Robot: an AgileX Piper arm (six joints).
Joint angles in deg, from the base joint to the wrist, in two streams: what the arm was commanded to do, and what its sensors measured. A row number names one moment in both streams.
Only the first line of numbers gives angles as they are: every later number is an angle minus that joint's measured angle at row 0.
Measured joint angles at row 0: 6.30 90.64 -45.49 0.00 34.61 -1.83
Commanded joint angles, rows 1 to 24: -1.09 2.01 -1.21 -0.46 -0.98 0.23; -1.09 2.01 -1.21 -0.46 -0.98 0.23; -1.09 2.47 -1.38 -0.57 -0.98 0.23; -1.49 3.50 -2.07 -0.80 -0.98 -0.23; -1.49 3.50 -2.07 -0.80 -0.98 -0.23; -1.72 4.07 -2.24 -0.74 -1.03 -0.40; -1.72 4.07 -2.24 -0.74 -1.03 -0.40; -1.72 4.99 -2.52 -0.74 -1.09 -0.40; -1.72 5.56 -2.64 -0.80 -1.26 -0.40; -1.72 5.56 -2.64 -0.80 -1.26 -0.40; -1.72 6.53 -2.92 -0.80 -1.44 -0.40; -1.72 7.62 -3.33 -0.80 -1.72 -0.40; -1.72 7.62 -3.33 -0.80 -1.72 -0.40; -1.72 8.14 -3.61 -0.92 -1.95 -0.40; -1.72 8.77 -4.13 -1.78 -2.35 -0.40; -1.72 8.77 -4.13 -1.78 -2.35 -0.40; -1.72 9.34 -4.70 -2.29 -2.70 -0.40; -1.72 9.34 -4.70 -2.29 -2.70 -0.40; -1.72 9.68 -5.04 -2.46 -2.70 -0.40; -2.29 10.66 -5.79 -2.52 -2.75 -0.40; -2.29 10.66 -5.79 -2.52 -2.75 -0.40; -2.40 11.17 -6.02 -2.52 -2.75 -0.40; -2.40 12.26 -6.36 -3.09 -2.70 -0.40; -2.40 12.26 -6.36 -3.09 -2.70 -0.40
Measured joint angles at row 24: -1.95 10.77 -5.73 -1.89 -2.58 0.00
